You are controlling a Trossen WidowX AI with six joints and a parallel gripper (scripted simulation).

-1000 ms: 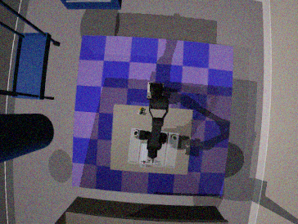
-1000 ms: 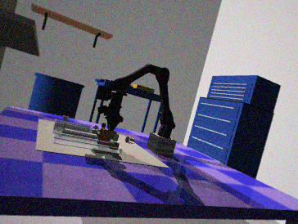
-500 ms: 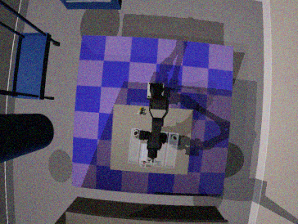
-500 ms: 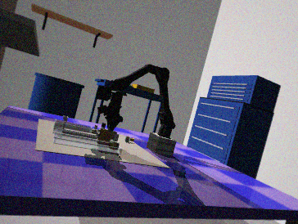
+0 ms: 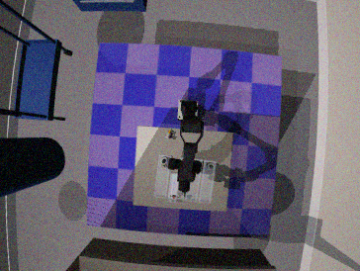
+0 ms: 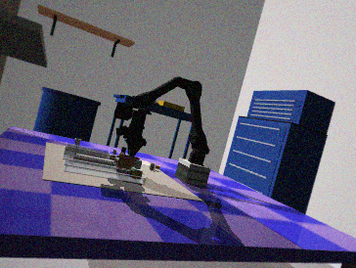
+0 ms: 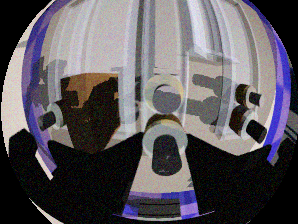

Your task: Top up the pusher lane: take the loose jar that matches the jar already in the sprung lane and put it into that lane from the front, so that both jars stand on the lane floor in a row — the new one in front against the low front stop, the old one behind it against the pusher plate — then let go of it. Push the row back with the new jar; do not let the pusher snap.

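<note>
The brown box is 20 mm ahead of my gripper tip, 80 mm to the left of it and 10 mm below it.
</note>
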